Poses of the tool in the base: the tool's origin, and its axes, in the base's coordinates. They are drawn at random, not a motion.
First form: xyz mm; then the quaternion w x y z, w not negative.
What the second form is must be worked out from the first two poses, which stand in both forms.
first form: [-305, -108, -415, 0.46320, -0.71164, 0.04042, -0.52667]
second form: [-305, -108, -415, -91.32, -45.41, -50.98]
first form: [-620, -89, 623, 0.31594, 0.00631, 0.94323, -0.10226]
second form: [-620, -89, 623, -166.38, 36.68, -176.23]
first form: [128, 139, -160, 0.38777, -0.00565, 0.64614, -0.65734]
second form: [128, 139, -160, -79.07, 29.58, -143.51]
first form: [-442, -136, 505, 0.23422, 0.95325, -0.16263, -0.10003]
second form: [-442, -136, 505, 151.17, 6.58, -21.06]
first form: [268, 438, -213, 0.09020, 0.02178, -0.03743, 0.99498]
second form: [268, 438, -213, -4.05, -2.87, 169.74]
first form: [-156, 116, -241, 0.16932, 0.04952, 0.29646, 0.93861]
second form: [-156, 116, -241, 34.98, 0.43, 159.68]
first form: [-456, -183, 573, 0.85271, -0.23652, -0.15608, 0.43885]
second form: [-456, -183, 573, -32.77, -3.36, 55.45]
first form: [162, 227, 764, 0.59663, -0.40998, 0.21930, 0.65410]
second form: [162, 227, 764, -19.62, 52.94, 85.42]
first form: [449, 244, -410, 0.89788, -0.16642, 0.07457, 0.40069]
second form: [449, 244, -410, -14.37, 15.50, 46.13]
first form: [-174, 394, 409, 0.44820, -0.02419, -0.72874, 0.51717]
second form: [-174, 394, 409, -94.67, -38.92, 140.12]
